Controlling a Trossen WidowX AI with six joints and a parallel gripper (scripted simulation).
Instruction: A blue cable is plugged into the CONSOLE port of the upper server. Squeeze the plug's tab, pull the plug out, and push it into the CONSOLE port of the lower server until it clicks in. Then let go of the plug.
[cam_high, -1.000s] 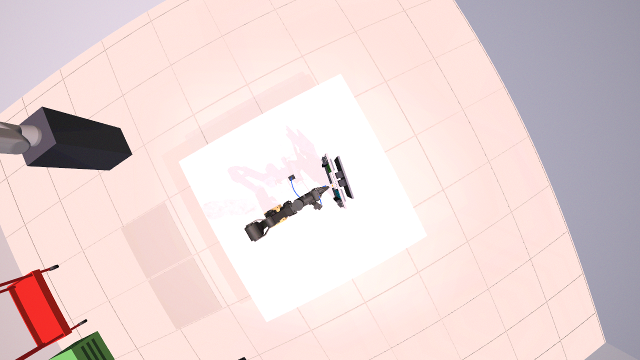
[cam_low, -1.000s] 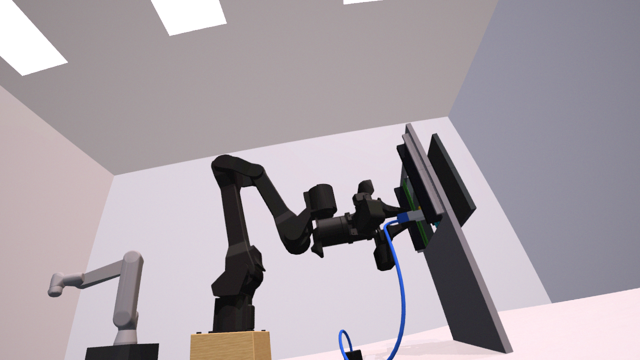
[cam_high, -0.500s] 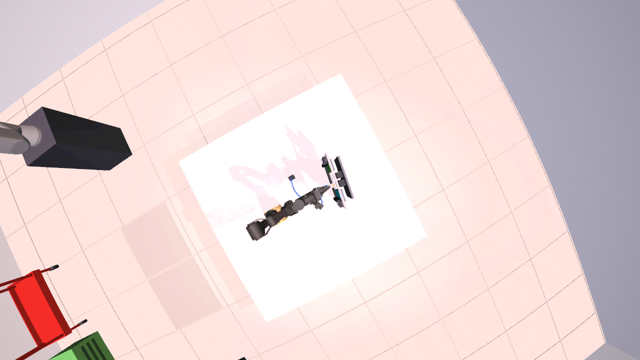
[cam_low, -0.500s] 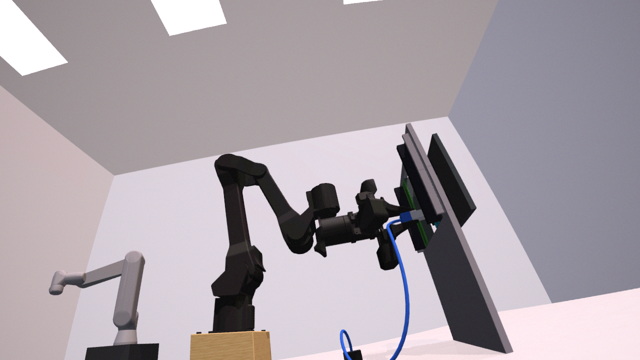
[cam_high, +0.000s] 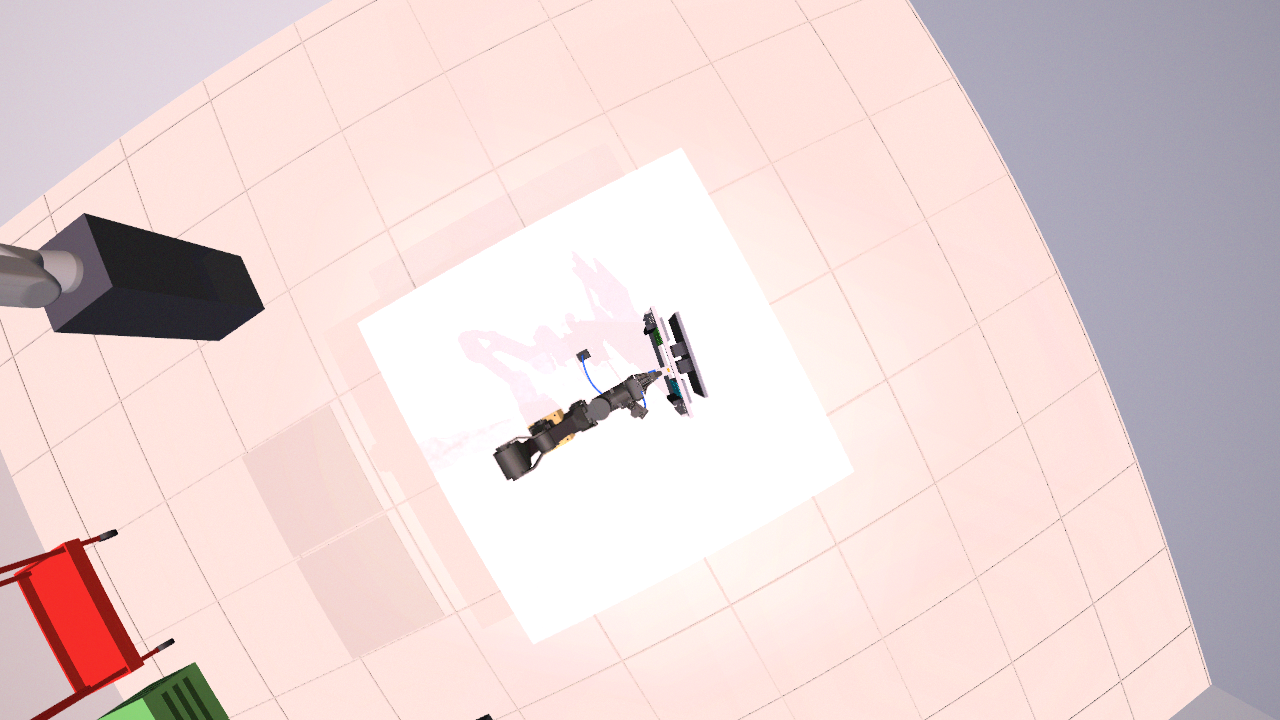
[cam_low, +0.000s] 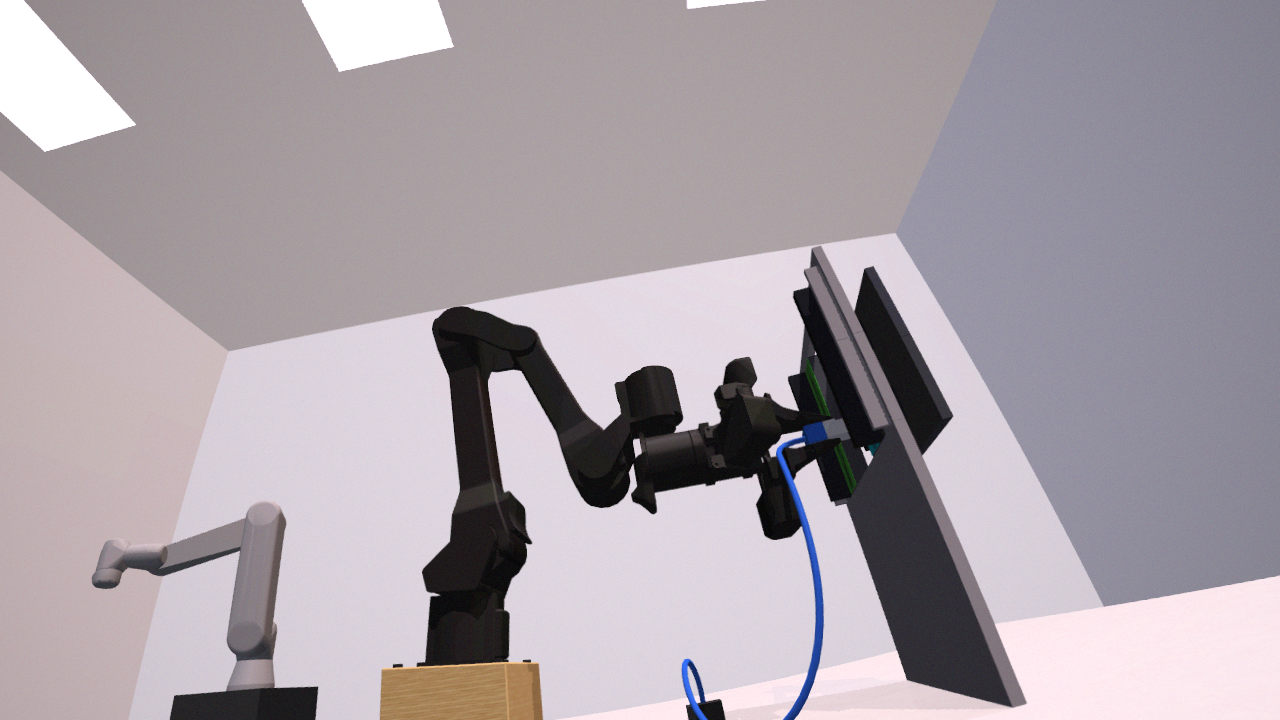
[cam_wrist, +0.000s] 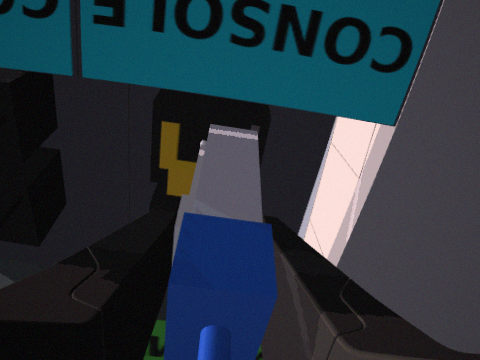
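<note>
The dark rack panel lies 6 cm ahead of my gripper tip, 1 cm to the left of it and 5 cm above it. Round my gripper tip: blue plug right at my gripper tip; black block 18 cm behind, 16 cm to the left, 24 cm below.
</note>
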